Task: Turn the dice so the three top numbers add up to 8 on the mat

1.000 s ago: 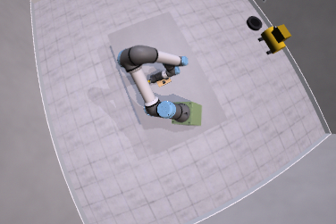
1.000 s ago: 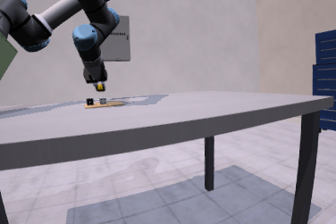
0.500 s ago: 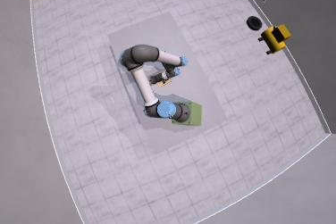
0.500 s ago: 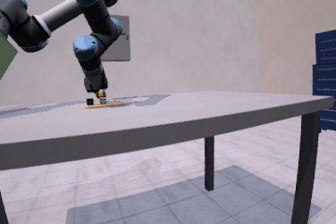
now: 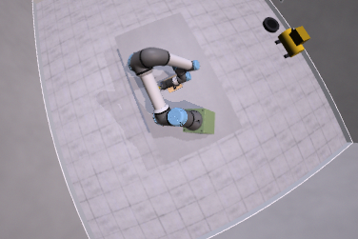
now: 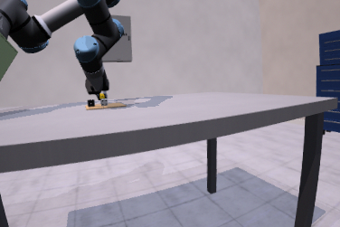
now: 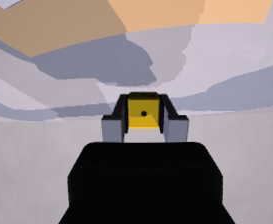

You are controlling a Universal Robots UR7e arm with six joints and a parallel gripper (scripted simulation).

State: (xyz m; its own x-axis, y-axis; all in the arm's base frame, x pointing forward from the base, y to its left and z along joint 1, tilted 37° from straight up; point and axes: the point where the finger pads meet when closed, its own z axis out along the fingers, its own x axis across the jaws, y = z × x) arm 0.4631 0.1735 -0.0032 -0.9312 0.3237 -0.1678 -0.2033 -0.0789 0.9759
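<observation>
Now: the yellow die 10 mm to the left of my hand. Round my hand: mat: 140 mm to the right, 30 mm below; white die: 140 mm to the right, 20 mm below.
</observation>
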